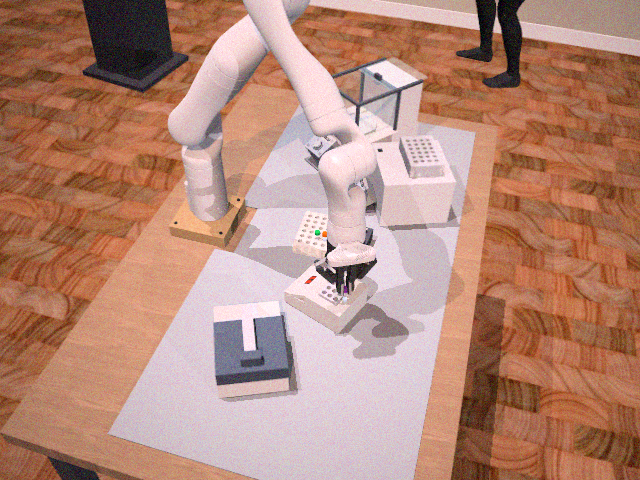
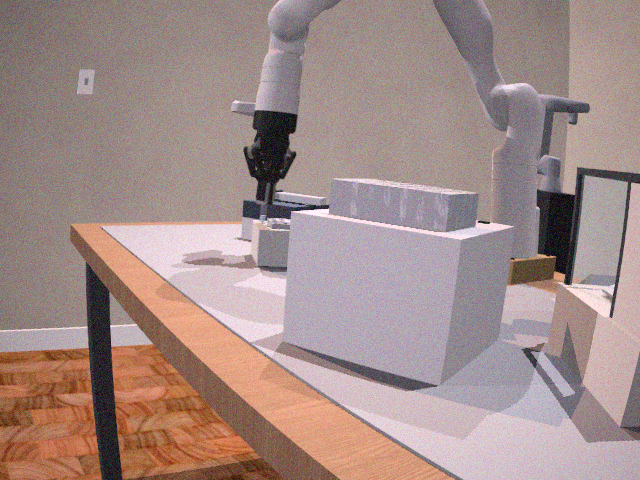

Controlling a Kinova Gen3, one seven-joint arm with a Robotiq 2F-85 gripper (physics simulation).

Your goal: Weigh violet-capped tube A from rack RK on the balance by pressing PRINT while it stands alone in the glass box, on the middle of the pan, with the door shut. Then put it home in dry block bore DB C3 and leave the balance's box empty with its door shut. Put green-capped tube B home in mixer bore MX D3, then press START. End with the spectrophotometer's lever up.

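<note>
My gripper [image 1: 344,289] [image 2: 265,200] points down, shut on the violet-capped tube [image 1: 345,290] [image 2: 263,210], over the low white block unit with a red display [image 1: 310,297] [image 2: 268,248]. The tube is upright at the bore plate's corner; I cannot tell whether its lower end is in a bore. The green-capped tube [image 1: 317,232] stands in the white rack [image 1: 302,244], next to an orange cap [image 1: 324,234]. The glass balance box [image 1: 397,111] [image 2: 573,227] stands at the back; its door state is unclear. The large white unit [image 1: 413,201] [image 2: 372,294] carries a bored block [image 1: 439,167] [image 2: 403,206].
A box with a blue-grey lid [image 1: 227,341] [image 2: 305,207] and a white strip stands at the front left. A small grey device [image 1: 320,146] stands before the balance. The arm partly hides the rack and another device behind it. The arm's wooden base [image 1: 201,232] [image 2: 532,270] is at the left table edge.
</note>
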